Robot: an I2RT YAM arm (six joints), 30 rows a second.
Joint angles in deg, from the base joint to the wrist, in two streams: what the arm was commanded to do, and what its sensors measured. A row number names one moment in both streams.
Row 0, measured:
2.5, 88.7, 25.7, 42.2, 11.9, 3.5
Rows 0 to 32, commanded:
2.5, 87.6, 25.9, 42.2, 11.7, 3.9
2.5, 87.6, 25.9, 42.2, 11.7, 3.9
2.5, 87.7, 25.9, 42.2, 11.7, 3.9
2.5, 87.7, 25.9, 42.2, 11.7, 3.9
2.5, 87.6, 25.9, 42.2, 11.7, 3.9
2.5, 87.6, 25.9, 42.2, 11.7, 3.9
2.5, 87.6, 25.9, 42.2, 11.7, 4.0
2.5, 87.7, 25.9, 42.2, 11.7, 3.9
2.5, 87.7, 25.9, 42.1, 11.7, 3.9
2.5, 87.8, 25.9, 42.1, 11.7, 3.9
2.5, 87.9, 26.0, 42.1, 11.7, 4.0
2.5, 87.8, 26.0, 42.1, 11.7, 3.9
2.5, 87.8, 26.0, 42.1, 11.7, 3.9
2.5, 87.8, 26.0, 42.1, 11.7, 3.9
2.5, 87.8, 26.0, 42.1, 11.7, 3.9
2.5, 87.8, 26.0, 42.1, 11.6, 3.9
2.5, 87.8, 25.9, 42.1, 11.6, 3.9
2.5, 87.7, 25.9, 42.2, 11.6, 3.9
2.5, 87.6, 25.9, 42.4, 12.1, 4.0
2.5, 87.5, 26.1, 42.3, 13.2, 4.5
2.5, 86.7, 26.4, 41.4, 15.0, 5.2
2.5, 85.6, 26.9, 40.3, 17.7, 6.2
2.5, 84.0, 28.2, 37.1, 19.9, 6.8
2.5, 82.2, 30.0, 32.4, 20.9, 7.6
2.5, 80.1, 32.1, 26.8, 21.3, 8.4
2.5, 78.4, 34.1, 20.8, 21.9, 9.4
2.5, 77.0, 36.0, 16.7, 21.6, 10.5
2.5, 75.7, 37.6, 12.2, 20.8, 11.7
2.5, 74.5, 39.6, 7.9, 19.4, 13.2
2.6, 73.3, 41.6, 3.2, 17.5, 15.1
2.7, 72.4, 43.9, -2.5, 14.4, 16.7
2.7, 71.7, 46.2, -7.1, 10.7, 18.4
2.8, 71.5, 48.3, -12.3, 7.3, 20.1
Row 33, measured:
2.5, 72.9, 44.2, 8.0, 15.9, 13.4
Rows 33 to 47, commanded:
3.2, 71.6, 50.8, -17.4, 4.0, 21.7
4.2, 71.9, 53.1, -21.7, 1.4, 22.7
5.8, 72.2, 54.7, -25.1, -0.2, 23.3
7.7, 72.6, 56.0, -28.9, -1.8, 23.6
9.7, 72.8, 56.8, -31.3, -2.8, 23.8
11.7, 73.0, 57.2, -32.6, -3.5, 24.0
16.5, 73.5, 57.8, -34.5, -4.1, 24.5
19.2, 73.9, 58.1, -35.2, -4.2, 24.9
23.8, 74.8, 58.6, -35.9, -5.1, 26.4
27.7, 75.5, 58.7, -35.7, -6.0, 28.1
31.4, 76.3, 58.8, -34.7, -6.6, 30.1
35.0, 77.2, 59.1, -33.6, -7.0, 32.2
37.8, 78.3, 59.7, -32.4, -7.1, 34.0
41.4, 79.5, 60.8, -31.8, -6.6, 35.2
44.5, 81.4, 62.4, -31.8, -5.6, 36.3
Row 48, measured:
39.6, 79.4, 58.8, -30.0, -4.6, 30.2
